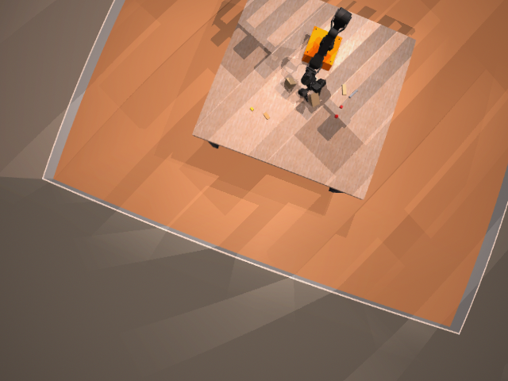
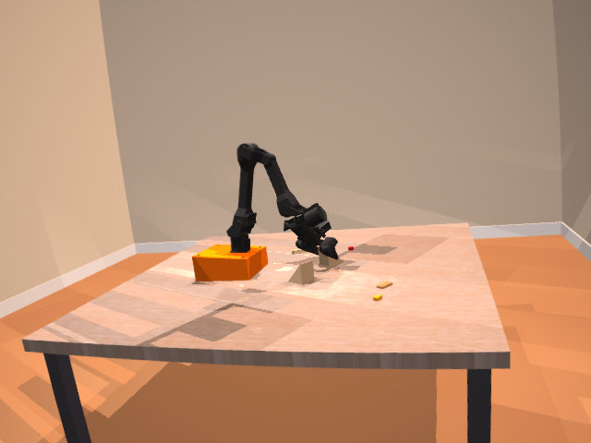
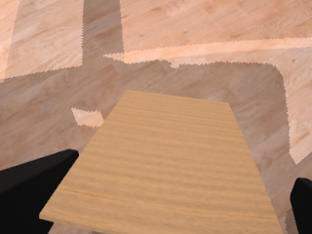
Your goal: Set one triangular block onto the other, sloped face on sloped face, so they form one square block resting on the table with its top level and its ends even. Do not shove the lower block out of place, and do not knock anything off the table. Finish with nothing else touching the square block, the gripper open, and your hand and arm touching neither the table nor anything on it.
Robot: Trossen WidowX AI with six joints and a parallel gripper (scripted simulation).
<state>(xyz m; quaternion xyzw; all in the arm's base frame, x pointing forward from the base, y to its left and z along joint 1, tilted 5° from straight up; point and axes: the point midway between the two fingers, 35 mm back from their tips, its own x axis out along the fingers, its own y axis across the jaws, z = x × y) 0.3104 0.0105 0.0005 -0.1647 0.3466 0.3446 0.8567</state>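
Now: gripper tip 10 mm past the triangular block and 10 mm above it. From my gripper tip the other things lie so: orange cube (390 mm to the right, 180 mm ahead, 20 mm below); tan bar (200 mm to the left, 140 mm behind, 20 mm below); grey bar (280 mm to the left, 130 mm behind, 20 mm below).
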